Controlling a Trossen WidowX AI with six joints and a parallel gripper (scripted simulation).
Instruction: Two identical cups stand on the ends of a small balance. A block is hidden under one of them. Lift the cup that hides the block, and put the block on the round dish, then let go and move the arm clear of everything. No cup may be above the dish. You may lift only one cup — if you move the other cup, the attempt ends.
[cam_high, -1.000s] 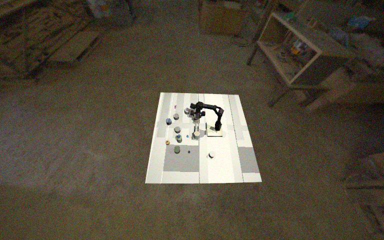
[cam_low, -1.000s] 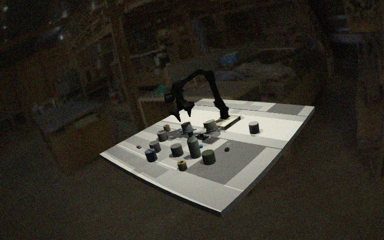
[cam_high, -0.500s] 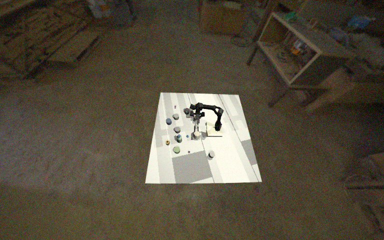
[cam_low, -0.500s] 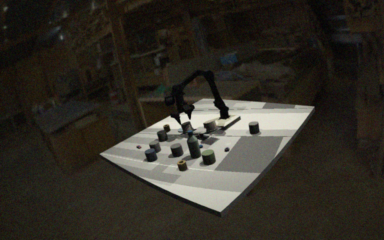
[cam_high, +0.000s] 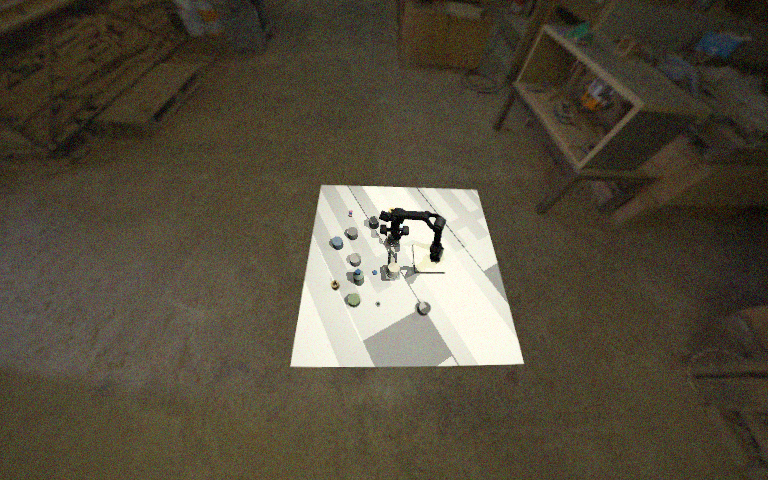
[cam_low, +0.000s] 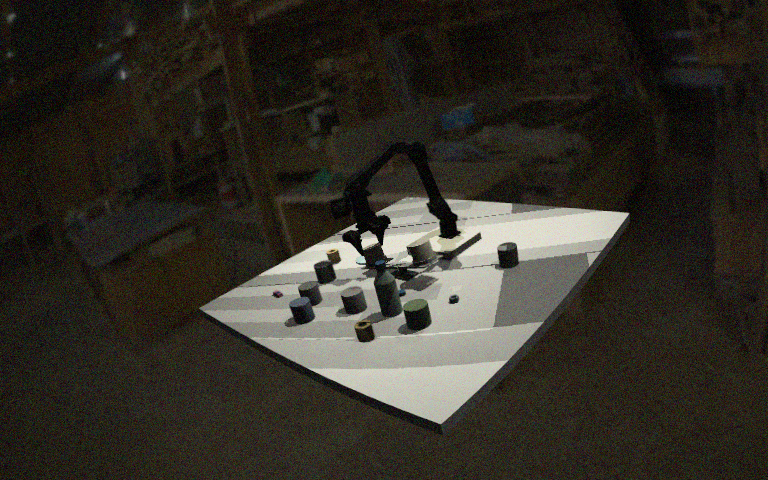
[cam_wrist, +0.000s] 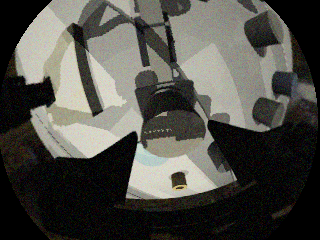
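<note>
My gripper tip is 3 cm above the teal block. Round my gripper tip: tall bottle (23 cm ahead, 29 cm to the left, 4 cm above); then pale blue round dish (6 cm behind, 11 cm to the right, 7 cm below); then cup (2 cm to the right, 2 cm below).
</note>
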